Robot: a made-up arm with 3 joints. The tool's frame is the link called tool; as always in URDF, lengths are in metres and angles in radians.
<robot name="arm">
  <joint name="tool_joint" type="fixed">
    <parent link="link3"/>
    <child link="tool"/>
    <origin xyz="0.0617 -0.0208 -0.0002" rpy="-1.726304 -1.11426 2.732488"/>
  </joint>
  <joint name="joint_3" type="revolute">
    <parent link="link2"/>
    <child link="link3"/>
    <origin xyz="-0.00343 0.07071 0.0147" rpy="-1.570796 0 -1.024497"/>
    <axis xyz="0 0 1"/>
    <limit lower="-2.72" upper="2.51" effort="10" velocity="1.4"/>
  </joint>
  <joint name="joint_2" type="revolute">
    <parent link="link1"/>
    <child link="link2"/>
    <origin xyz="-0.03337 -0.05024 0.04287" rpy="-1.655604 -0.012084 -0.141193"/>
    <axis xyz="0 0 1"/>
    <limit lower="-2.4" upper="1.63" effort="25" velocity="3"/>
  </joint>
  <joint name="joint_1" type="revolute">
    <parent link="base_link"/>
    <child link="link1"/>
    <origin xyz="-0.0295 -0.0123 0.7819" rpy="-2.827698 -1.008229 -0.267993"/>
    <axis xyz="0 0 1"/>
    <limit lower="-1.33" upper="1.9" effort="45" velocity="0.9"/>
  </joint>
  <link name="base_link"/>
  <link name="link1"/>
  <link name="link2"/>
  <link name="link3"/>
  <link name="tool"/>
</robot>
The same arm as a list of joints. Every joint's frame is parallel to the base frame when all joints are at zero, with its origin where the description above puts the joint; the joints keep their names.
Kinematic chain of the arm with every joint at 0, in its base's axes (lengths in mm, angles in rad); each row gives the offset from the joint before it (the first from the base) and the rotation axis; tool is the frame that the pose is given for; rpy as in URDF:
joint_1: xyz -29.5 -12.3 781.9 axis 0.857598 0.0847 -0.507299
joint_2: xyz 19.6 57.9 -41.7 axis -y
joint_3: xyz -62.2 -14.7 33.8 axis +z
tool: xyz 61.7 -20.8 -0.2 rpy -1.7263 -1.1143 2.7325
Joint limits (rad, base to tool): -1.3300..1.9000 -2.4000..1.6300 -2.7200..2.5100

